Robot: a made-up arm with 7 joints. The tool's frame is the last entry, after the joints.
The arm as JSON. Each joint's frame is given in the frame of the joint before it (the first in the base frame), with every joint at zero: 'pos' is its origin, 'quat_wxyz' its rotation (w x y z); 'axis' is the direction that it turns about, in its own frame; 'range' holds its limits. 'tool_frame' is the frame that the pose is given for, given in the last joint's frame.
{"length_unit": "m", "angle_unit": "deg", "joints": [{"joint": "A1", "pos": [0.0, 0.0, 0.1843], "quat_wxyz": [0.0, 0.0, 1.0, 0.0], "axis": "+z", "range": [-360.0, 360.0]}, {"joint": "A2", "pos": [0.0, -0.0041, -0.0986], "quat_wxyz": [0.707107, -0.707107, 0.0, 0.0], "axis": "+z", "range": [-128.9, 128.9]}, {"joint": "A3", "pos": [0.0, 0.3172, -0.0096], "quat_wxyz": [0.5, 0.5, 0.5, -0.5], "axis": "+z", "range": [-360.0, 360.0]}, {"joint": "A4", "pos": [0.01, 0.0, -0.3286], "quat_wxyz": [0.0, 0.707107, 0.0, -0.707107], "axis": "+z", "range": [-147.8, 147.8]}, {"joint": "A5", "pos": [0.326, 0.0, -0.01], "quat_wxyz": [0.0, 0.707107, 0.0, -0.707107], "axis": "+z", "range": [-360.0, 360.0]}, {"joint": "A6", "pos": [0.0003, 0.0, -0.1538], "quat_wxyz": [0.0, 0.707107, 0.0, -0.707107], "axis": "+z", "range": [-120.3, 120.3]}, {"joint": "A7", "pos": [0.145, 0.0, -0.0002], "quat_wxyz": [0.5, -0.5, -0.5, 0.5], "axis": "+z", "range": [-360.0, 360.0]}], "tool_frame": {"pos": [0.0, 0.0, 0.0], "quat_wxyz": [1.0, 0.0, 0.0, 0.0]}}
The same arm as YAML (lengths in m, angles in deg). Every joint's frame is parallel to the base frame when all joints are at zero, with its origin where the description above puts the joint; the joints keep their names.
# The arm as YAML. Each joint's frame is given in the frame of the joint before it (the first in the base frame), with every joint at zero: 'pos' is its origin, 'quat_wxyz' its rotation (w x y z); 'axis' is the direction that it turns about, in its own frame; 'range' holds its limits. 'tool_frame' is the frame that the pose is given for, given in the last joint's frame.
length_unit: m
angle_unit: deg
joints:
  - joint: A1
    pos: [0.0, 0.0, 0.1843]
    quat_wxyz: [1.0, 0.0, 0.0, 0.0]
    axis: [0.0, 0.0, -1.0]
    range: [-360.0, 360.0]
  - joint: A2
    pos: [0.0, -0.0041, 0.0986]
    quat_wxyz: [1.0, 0.0, 0.0, 0.0]
    axis: [0.0, 1.0, 0.0]
    range: [-128.9, 128.9]
  - joint: A3
    pos: [0.0, -0.0096, 0.3172]
    quat_wxyz: [1.0, 0.0, 0.0, 0.0]
    axis: [0.0, 0.0, -1.0]
    range: [-360.0, 360.0]
  - joint: A4
    pos: [0.0, -0.01, 0.3286]
    quat_wxyz: [1.0, 0.0, 0.0, 0.0]
    axis: [0.0, 1.0, 0.0]
    range: [-147.8, 147.8]
  - joint: A5
    pos: [0.0, -0.01, 0.326]
    quat_wxyz: [1.0, 0.0, 0.0, 0.0]
    axis: [0.0, 0.0, -1.0]
    range: [-360.0, 360.0]
  - joint: A6
    pos: [0.0, -0.0003, 0.1538]
    quat_wxyz: [1.0, 0.0, 0.0, 0.0]
    axis: [0.0, 1.0, 0.0]
    range: [-120.3, 120.3]
  - joint: A7
    pos: [0.0, -0.0002, 0.145]
    quat_wxyz: [1.0, 0.0, 0.0, 0.0]
    axis: [0.0, 0.0, -1.0]
    range: [-360.0, 360.0]
tool_frame:
  pos: [0.0, 0.0, 0.0]
  quat_wxyz: [0.0, 1.0, 0.0, 0.0]

